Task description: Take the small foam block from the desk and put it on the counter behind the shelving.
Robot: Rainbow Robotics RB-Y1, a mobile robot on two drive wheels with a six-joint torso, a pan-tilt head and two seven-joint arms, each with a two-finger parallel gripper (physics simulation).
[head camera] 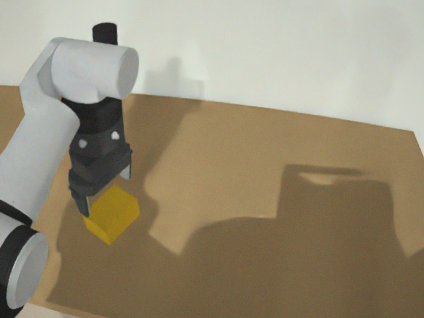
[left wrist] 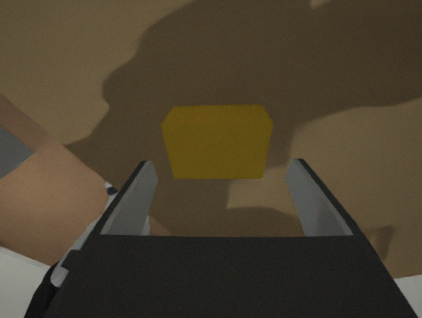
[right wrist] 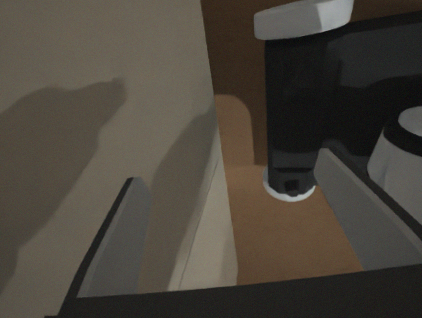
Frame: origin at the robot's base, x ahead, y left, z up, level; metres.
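Where they show: left gripper, between the fingertips: point(head camera: 105, 194) point(left wrist: 220, 169); right gripper, between the fingertips: point(right wrist: 228, 174).
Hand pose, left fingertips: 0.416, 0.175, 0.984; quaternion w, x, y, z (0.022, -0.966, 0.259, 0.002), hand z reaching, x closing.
Observation:
After its pixels a point has its place, as x, y, z.
A yellow foam block point(head camera: 112, 215) {0.392, 0.162, 0.956} point(left wrist: 217, 145) {0.415, 0.179, 0.956} rests on the brown wooden top point(head camera: 235, 145) {0.643, -0.056, 0.911} at the lower left of the head view. My left gripper point(head camera: 108, 194) {0.416, 0.175, 0.984} point(left wrist: 220, 169) {0.416, 0.175, 0.984} is open and empty, pointing down just above the block. In the left wrist view the block lies beyond the fingertips, centred between their lines, with a gap on each side. My right gripper point(right wrist: 228, 174) {0.089, -0.242, 0.570} is open with nothing between its fingers. The right gripper does not show in the head view. Neither the shelving nor a second surface can be made out as such.
A pale wall point(head camera: 280, 55) {0.809, -0.151, 1.063} stands behind the brown top. Broad shadows fall across the top. In the right wrist view, a pale panel point(right wrist: 100, 125) {0.209, -0.260, 0.531} is at the left, and the robot's black and white base point(right wrist: 310, 100) {-0.025, -0.103, 0.191} stands on the brown floor point(right wrist: 285, 240) {-0.029, 1.012, 0.001} at the right.

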